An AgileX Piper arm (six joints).
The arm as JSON. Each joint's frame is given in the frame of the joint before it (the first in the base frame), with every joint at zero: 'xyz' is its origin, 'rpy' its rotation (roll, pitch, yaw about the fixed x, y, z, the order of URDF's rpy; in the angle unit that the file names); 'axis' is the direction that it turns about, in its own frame. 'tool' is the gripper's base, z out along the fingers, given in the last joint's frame.
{
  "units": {
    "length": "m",
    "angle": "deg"
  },
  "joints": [
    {
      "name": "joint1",
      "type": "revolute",
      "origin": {
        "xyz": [
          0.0,
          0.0,
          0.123
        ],
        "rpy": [
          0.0,
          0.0,
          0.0
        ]
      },
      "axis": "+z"
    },
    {
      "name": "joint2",
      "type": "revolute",
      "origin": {
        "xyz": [
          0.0,
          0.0,
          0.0
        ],
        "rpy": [
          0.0,
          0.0,
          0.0
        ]
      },
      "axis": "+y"
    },
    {
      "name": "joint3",
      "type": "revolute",
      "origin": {
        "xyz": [
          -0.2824,
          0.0,
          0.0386
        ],
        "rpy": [
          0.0,
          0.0,
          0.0
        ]
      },
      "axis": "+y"
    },
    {
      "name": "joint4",
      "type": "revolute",
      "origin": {
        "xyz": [
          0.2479,
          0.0,
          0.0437
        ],
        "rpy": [
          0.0,
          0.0,
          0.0
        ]
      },
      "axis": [
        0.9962,
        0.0,
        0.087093
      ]
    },
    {
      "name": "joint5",
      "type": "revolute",
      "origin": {
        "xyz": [
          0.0,
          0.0,
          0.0
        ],
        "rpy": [
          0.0,
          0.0,
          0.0
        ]
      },
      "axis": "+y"
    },
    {
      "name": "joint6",
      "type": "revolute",
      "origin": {
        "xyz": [
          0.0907,
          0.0,
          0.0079
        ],
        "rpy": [
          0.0,
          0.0,
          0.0
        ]
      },
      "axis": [
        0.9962,
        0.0,
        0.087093
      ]
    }
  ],
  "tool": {
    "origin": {
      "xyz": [
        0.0,
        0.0,
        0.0
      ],
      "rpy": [
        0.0,
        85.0,
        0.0
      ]
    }
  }
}
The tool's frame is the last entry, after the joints.
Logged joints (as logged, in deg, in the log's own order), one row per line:
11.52 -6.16 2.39 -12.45 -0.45 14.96
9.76 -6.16 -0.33 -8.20 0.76 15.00
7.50 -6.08 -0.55 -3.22 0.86 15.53
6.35 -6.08 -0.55 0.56 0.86 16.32
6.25 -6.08 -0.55 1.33 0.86 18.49
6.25 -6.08 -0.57 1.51 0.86 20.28
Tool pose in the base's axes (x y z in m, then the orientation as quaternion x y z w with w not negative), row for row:
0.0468 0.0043 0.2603 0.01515 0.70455 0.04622 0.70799
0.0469 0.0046 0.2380 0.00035 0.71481 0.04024 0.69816
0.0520 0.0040 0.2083 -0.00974 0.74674 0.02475 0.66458
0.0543 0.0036 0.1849 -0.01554 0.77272 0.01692 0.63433
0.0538 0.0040 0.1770 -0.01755 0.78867 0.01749 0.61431
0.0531 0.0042 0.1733 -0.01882 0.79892 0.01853 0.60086
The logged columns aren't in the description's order. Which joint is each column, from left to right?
Columns, left to right: joint4, joint6, joint2, joint3, joint1, joint5.
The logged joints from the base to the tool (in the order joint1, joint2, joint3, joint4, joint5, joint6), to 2 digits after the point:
-0.45 2.39 -12.45 11.52 14.96 -6.16
0.76 -0.33 -8.20 9.76 15.00 -6.16
0.86 -0.55 -3.22 7.50 15.53 -6.08
0.86 -0.55 0.56 6.35 16.32 -6.08
0.86 -0.55 1.33 6.25 18.49 -6.08
0.86 -0.57 1.51 6.25 20.28 -6.08

